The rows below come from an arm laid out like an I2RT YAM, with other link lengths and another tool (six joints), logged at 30 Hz.
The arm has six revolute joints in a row. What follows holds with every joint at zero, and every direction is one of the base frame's. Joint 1 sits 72.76 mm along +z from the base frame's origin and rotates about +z. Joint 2 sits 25.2 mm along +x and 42.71 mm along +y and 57.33 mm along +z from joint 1 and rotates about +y. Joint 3 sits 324.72 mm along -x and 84.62 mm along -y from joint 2 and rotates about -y. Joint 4 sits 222.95 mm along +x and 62.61 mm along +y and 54.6 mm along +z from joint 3 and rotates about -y. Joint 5 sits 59.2 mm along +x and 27.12 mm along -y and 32.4 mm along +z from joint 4 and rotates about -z. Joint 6 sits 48.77 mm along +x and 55.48 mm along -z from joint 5 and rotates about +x. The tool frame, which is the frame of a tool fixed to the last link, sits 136 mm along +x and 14 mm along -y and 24 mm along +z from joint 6; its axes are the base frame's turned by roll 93.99, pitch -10.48 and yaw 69.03 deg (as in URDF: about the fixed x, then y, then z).
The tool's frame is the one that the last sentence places.
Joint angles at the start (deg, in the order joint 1, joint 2, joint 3, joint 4, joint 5, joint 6): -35.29 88.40 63.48 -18.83 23.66 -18.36
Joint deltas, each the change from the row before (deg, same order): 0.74 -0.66 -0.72 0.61 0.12 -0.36; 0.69 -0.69 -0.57 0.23 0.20 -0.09; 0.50 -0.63 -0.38 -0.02 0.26 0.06; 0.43 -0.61 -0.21 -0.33 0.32 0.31; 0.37 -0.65 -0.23 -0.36 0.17 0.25; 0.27 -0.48 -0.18 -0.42 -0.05 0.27; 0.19 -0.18 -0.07 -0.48 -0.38 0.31; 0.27 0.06 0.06 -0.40 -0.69 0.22; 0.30 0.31 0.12 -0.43 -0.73 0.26; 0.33 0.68 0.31 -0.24 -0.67 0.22
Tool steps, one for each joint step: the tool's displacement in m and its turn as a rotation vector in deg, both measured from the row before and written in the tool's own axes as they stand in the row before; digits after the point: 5 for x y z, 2 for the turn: 0.00228 0.00055 -0.00484 -0.92 0.32 -0.30; 0.00132 0.00007 -0.00483 -0.64 0.23 -0.16; -0.00005 -0.00014 -0.00394 -0.39 0.06 -0.02; -0.00090 -0.00041 -0.00369 -0.14 -0.03 0.13; -0.00089 -0.00063 -0.00372 -0.14 0.08 0.10; -0.00009 -0.00111 -0.00289 0.02 0.25 0.05; 0.00161 -0.00144 -0.00181 0.22 0.55 -0.04; 0.00377 -0.00062 -0.00163 0.14 0.91 -0.17; 0.00504 -0.00097 -0.00081 0.30 0.99 -0.30; 0.00617 0.00012 0.00049 0.28 0.95 -0.35
